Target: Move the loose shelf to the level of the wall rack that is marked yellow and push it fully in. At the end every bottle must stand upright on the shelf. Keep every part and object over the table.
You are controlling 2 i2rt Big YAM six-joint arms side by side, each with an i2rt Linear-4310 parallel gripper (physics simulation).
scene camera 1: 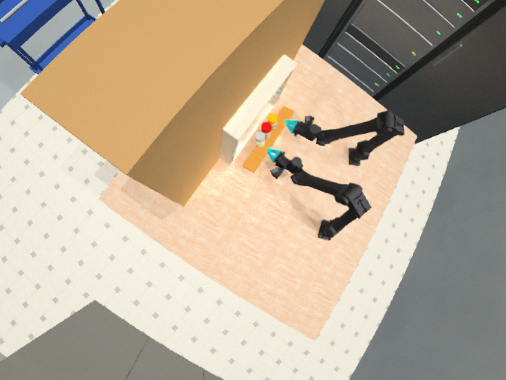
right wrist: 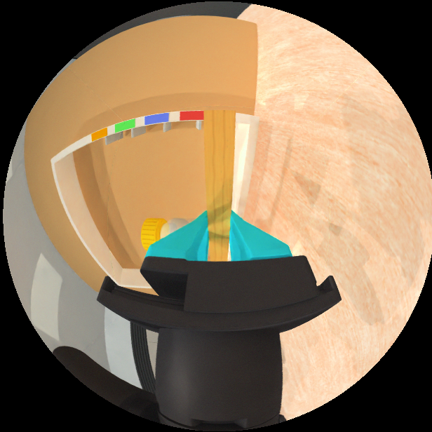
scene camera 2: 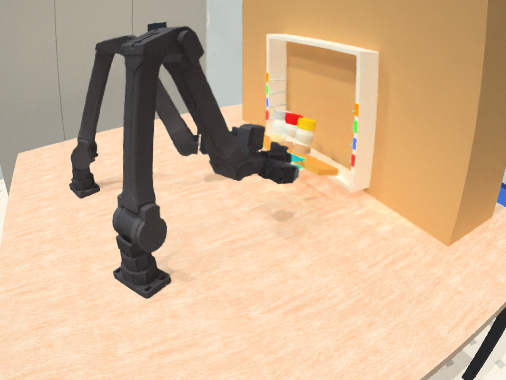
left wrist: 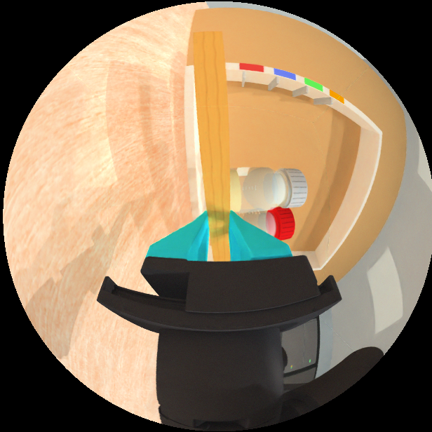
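The orange-brown loose shelf [scene camera 1: 255,160] [scene camera 2: 322,166] [left wrist: 212,125] [right wrist: 219,150] is level in front of the white wall rack [scene camera 1: 260,95] [scene camera 2: 366,120] [left wrist: 362,170] [right wrist: 72,195], near its bottom, just below the red marks [left wrist: 251,67] [right wrist: 191,115]. My left gripper [scene camera 1: 270,151] [left wrist: 218,215] and right gripper [scene camera 1: 287,122] [scene camera 2: 301,161] [right wrist: 219,216] are shut on its front edge. White-capped [scene camera 1: 260,136] [left wrist: 295,188], red-capped [scene camera 1: 266,127] [scene camera 2: 293,118] and yellow-capped [scene camera 1: 272,119] [scene camera 2: 306,124] [right wrist: 152,234] bottles stand upright on it. The orange-yellow mark [scene camera 2: 356,109] [left wrist: 336,96] is the rack's topmost.
The rack hangs on a large tan block [scene camera 1: 150,75] [scene camera 2: 425,125] that forms the wall at the back of the table [scene camera 1: 240,250] [scene camera 2: 300,300]. Green and blue marks lie between the orange-yellow and red ones. A dark server cabinet [scene camera 1: 450,75] stands beyond the table.
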